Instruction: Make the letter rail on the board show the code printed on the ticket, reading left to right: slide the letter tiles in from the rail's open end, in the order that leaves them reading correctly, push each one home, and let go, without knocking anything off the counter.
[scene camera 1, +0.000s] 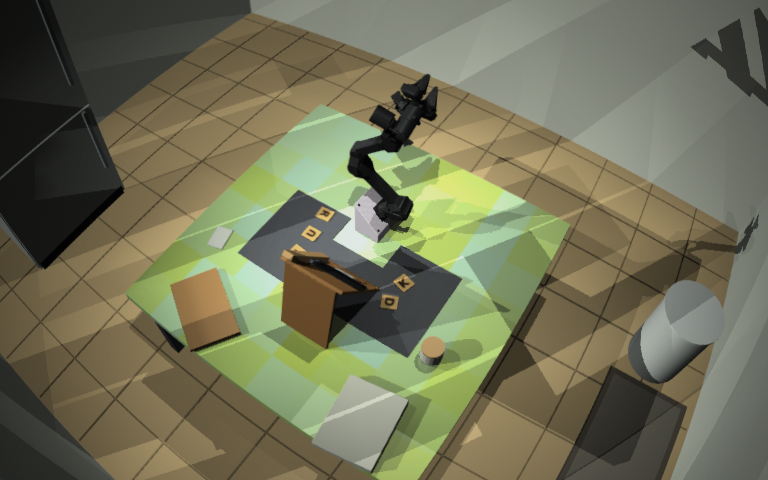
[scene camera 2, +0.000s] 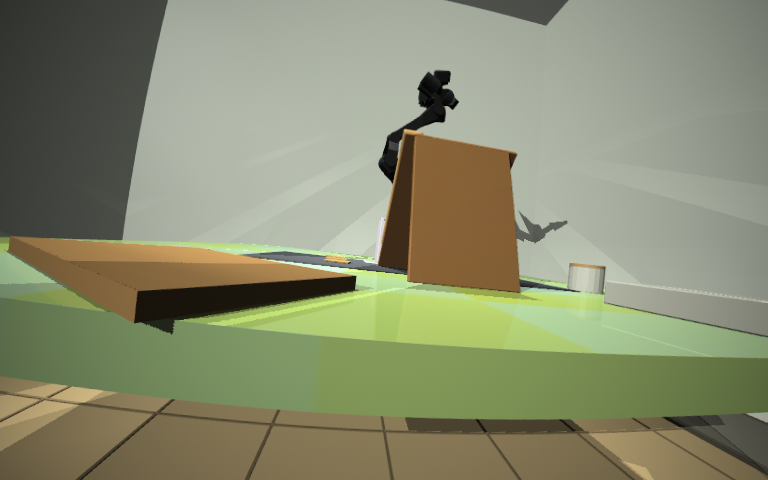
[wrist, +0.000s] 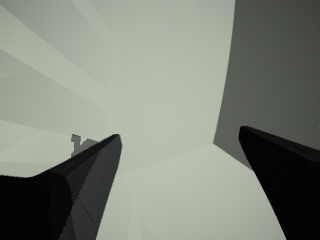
Labels:
flat wooden slab: scene camera 1; scene camera 2; not seen in the wrist view (out of frame)
same spot on flat wooden slab: (scene camera 2: 142, 283) = (scene camera 1: 190, 345)

